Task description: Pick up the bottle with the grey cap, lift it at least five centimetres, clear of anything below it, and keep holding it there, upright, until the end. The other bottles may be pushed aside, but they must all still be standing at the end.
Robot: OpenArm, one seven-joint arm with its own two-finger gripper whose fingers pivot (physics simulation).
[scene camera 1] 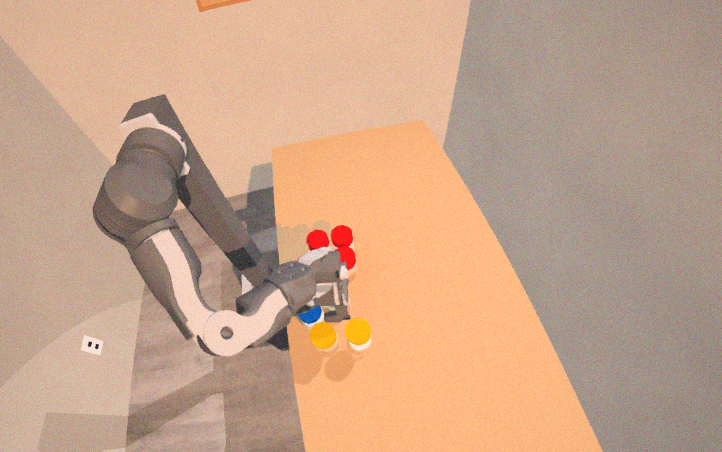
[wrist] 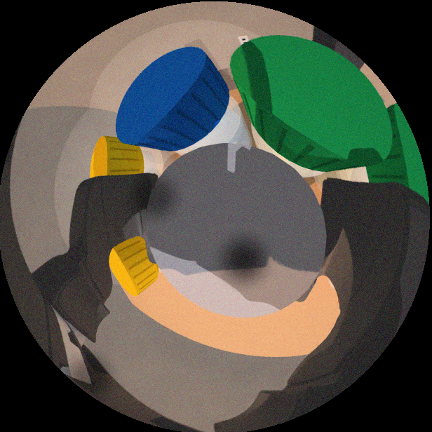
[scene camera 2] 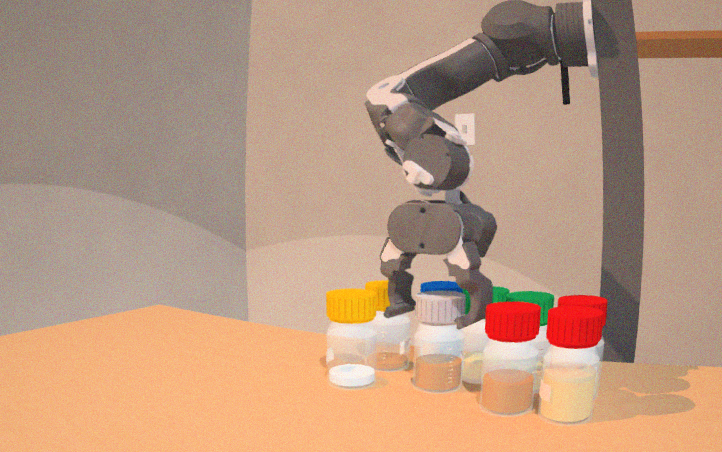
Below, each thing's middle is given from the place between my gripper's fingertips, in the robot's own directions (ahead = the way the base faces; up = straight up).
I see the blue-capped bottle (wrist: 179, 102) 70 mm behind my hand, 20 mm to the right of it and 20 mm below it. Also, from my hand: red-capped bottle (scene camera 2: 509, 366): 100 mm to the left, 30 mm ahead, 20 mm below; then grey-capped bottle (scene camera 2: 438, 362): 20 mm below, 10 mm to the left.
